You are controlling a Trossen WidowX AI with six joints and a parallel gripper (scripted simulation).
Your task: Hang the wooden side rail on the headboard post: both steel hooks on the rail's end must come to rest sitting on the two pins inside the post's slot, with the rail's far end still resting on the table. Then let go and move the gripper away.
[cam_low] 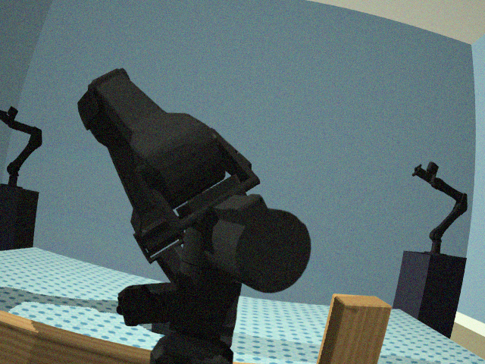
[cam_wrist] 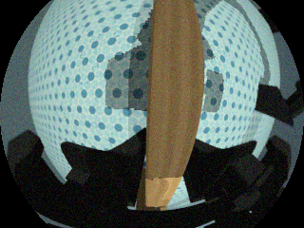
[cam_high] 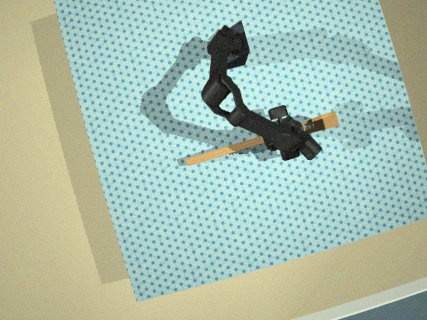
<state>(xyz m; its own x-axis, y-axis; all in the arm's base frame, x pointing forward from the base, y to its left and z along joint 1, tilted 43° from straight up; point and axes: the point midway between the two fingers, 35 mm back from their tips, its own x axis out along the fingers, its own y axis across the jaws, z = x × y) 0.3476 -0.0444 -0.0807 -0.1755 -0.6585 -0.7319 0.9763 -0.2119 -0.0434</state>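
Right now my gripper tip is 140 mm to the right of the headboard post, 40 mm below it and 20 mm short of it.
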